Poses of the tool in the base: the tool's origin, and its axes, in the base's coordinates. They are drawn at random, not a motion.
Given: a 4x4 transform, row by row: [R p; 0 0 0 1], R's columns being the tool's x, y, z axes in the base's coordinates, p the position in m. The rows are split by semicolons.
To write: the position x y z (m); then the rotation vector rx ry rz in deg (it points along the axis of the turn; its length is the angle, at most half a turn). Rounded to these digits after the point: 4 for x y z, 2 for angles.
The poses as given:
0.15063, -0.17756, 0.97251, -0.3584; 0.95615, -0.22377, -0.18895, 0.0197; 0.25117, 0.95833, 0.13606, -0.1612; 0, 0, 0, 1
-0.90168, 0.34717, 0.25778, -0.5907; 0.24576, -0.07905, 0.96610, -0.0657; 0.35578, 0.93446, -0.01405, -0.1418; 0, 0, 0, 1
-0.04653, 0.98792, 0.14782, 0.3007; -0.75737, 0.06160, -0.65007, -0.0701; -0.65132, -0.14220, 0.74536, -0.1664; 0, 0, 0, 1
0.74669, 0.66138, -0.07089, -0.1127; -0.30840, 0.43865, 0.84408, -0.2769; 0.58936, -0.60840, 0.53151, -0.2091; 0, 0, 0, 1
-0.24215, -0.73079, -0.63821, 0.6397; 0.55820, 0.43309, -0.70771, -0.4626; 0.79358, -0.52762, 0.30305, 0.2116; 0, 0, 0, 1
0.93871, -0.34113, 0.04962, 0.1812; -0.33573, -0.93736, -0.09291, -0.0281; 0.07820, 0.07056, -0.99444, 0.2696; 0, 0, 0, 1
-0.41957, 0.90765, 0.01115, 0.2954; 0.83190, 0.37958, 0.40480, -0.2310; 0.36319, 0.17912, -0.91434, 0.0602; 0, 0, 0, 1
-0.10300, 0.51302, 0.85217, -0.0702; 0.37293, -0.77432, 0.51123, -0.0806; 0.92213, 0.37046, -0.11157, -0.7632; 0, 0, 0, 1
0.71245, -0.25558, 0.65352, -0.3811; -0.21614, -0.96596, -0.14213, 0.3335; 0.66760, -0.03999, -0.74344, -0.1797; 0, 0, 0, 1
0.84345, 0.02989, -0.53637, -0.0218; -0.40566, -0.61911, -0.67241, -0.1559; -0.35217, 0.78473, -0.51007, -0.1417; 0, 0, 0, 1
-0.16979, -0.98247, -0.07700, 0.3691; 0.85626, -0.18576, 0.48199, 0.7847; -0.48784, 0.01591, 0.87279, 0.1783; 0, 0, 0, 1
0.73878, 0.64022, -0.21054, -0.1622; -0.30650, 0.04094, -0.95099, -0.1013; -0.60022, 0.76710, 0.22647, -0.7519; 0, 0, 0, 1
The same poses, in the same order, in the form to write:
-0.3584, 0.0197, -0.1612, 76.58, 48.15, 75.67
-0.5907, -0.0657, -0.1418, -38.49, -119.24, -123.39
0.3007, -0.0701, -0.1664, 24.78, 38.99, -85.15
-0.1127, -0.2769, -0.2091, -53.67, -24.40, -35.84
0.6397, -0.4626, 0.2116, 9.74, -77.44, 69.72
0.1812, -0.0281, 0.2696, 172.53, -30.17, 5.70
0.2954, -0.2310, 0.0602, -89.07, -138.95, -29.90
-0.0702, -0.0806, -0.7632, -116.30, -57.79, -115.74
-0.3811, 0.3335, -0.1797, 163.62, -22.56, 63.17
-0.0218, -0.1559, -0.1417, 123.66, -15.63, -36.96
0.3691, 0.7847, 0.1783, -24.97, 22.01, 98.50
-0.1622, -0.1013, -0.7519, 77.16, 17.50, -42.52

